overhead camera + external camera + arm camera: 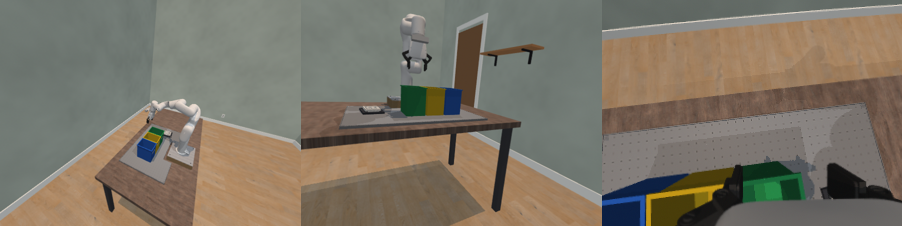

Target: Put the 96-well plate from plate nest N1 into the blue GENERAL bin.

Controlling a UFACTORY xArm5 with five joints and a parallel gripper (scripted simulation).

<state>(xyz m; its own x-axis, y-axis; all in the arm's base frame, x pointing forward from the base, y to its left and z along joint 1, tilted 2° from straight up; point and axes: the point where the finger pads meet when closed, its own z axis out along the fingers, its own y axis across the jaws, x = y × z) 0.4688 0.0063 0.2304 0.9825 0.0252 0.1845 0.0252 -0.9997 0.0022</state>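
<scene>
The white 96-well plate lies 270 mm below my hand, 250 mm to the right of it and 160 mm behind it. The rest, counted from my hand: blue bin: 260 mm to the left, 200 mm below, 150 mm behind; then yellow bin: 200 mm below, 130 mm to the left, 130 mm behind; then green bin: 200 mm below, 110 mm behind.
</scene>
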